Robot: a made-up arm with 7 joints. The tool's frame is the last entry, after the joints.
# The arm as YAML. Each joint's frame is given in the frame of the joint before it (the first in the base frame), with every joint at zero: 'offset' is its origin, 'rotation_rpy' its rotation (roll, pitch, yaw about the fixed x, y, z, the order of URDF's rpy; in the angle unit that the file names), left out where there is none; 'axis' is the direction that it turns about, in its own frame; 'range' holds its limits. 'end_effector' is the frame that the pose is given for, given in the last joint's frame.
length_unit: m
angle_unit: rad
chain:
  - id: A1
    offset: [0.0, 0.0, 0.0]
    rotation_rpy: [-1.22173, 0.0, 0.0]
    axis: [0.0, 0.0, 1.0]
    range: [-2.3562, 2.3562]
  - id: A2
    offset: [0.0, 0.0, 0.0]
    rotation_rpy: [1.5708, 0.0, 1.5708]
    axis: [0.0, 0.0, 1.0]
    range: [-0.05, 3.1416]
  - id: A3
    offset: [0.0, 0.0, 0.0]
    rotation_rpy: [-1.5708, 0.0, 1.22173]
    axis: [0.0, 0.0, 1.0]
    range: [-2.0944, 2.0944]
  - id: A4
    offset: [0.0, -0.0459, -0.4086]
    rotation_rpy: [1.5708, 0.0, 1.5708]
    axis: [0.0, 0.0, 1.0]
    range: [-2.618, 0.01]
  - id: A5
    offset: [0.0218, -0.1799, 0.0]
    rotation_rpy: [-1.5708, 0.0, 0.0]
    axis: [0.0, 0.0, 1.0]
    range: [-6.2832, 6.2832]
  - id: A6
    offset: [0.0, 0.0, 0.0]
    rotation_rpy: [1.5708, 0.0, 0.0]
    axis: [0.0, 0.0, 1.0]
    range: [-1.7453, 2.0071]
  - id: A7
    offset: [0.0, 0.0, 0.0]
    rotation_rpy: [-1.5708, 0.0, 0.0]
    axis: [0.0, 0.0, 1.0]
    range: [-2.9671, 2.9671]
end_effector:
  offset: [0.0, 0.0, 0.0]
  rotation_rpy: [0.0, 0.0, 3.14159]
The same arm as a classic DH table. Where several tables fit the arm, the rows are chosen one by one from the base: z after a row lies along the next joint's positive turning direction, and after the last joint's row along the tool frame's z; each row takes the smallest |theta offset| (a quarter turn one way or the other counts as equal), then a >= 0, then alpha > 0; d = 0 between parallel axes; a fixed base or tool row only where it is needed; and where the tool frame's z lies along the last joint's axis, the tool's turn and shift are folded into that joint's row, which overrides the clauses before.
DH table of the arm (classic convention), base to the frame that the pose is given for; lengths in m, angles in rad. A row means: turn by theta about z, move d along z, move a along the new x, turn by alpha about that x. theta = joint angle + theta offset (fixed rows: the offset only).
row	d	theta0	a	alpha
base (fixed)	0	0	0	-1.2218
A1	0	1.5708	0	1.5708
A2	0	1.2218	0	-1.5708
A3	-0.4086	-1.5708	0.0459	-1.5708
A4	0	0	-0.0218	1.5708
A5	-0.1799	0	0	-1.5708
A6	0	0	0	1.5708
A7	0	0	0	0
Joint limits (rad, base to tool): -2.3562..2.3562 -0.05..3.1416 -2.0944..2.0944 -2.618..0.01 -6.2832..6.2832 -1.7453..2.0071 -2.9671..2.9671

